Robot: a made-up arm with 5 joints.
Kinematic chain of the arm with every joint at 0, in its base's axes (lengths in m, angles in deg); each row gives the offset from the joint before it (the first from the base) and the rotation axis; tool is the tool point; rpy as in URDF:
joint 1: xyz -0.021 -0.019 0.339 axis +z
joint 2: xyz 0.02 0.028 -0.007 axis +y
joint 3: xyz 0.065 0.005 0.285 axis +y
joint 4: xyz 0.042 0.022 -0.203 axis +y
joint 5: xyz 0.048 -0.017 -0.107 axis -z
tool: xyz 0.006 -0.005 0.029 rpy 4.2 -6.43 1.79
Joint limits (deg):
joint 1: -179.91..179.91
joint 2: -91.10..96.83
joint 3: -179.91..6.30
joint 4: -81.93..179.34
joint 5: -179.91..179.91
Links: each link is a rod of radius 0.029 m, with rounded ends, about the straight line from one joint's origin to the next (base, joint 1, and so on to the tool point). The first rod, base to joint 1, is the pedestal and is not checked.
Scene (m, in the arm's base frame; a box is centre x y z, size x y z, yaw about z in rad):
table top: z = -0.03
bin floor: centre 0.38 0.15 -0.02 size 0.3 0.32 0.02 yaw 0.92
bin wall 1: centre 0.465 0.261 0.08 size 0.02 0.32 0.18 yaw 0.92
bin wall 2: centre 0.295 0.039 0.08 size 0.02 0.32 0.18 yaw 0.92
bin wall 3: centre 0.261 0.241 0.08 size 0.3 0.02 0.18 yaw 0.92
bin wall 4: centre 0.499 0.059 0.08 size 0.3 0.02 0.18 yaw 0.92
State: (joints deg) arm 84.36 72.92 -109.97 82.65 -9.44
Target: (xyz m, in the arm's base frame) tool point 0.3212 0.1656 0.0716
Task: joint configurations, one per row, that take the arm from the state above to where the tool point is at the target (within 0.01 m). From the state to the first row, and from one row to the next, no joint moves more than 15 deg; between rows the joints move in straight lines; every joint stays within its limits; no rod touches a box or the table.
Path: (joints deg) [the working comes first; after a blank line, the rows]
Joints at the target: 23.34 78.41 -101.82 86.04 -8.27
Straight joint move there: touches bin wall 3.

1: 72.16 67.18 -105.05 86.75 -9.05
2: 59.96 61.43 -100.13 90.85 -8.66
3: 47.76 55.69 -95.21 94.95 -8.27
4: 35.56 49.95 -90.29 99.05 -7.88
5: 23.35 44.20 -85.37 103.15 -7.49
6: 23.35 55.60 -90.86 97.45 -7.75
7: 23.35 67.01 -96.34 91.74 -8.01
8: 23.34 78.41 -101.82 86.04 -8.27

